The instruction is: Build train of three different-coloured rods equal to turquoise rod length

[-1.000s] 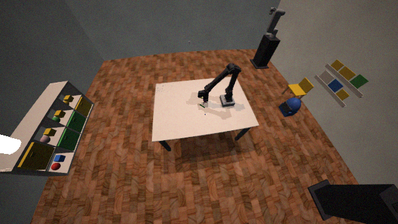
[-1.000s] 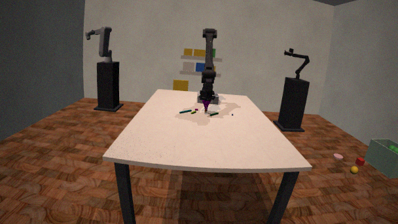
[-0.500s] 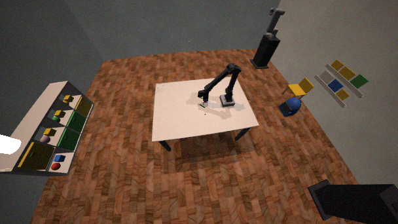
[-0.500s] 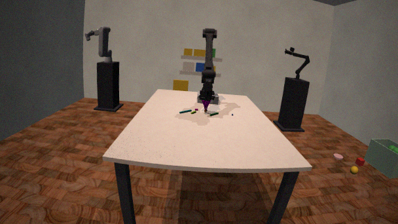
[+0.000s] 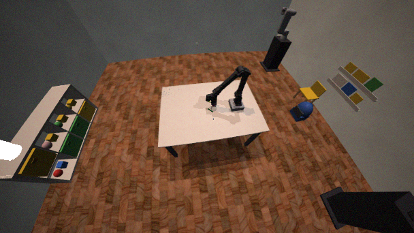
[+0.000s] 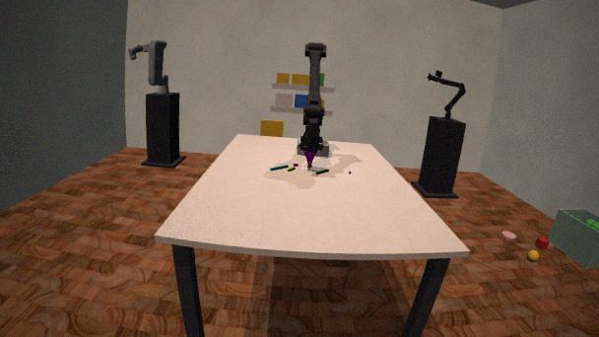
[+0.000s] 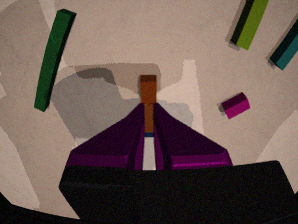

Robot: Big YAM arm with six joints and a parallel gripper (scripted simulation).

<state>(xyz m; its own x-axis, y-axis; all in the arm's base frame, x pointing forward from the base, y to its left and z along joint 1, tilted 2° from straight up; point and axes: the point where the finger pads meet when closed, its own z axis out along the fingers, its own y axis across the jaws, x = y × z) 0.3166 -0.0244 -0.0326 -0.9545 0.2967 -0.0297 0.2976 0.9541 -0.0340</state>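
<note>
Right now my hand is 10 mm above the orange rod. From my hand the other things lie so: magenta rod 20 mm behind, 60 mm to the right, 20 mm below; then lime rod 50 mm ahead, 80 mm to the right, 20 mm below; then green rod 50 mm ahead, 60 mm to the left, 20 mm below.
</note>
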